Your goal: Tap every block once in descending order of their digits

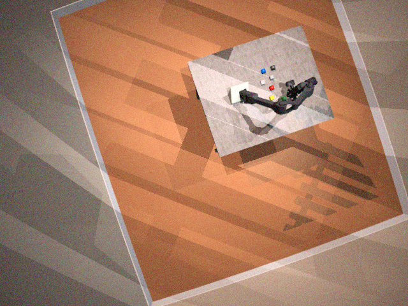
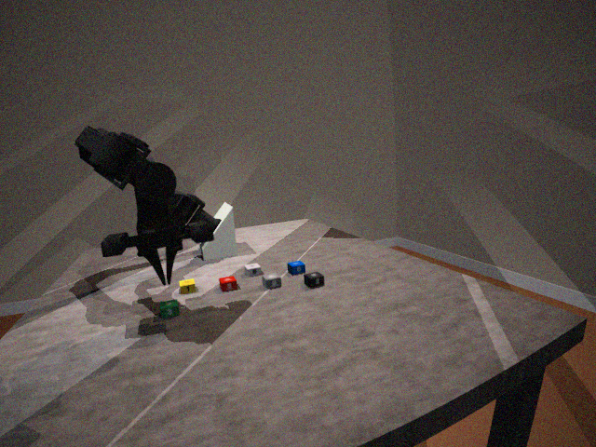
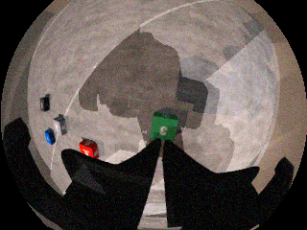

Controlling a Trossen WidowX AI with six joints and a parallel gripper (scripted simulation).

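Right now the green block is 50 mm below my gripper tip. Round my gripper tip: grey block: 30 mm behind, 210 mm to the left, 50 mm below; yellow block: 100 mm behind, 40 mm to the left, 50 mm below; red block: 70 mm behind, 130 mm to the left, 50 mm below.
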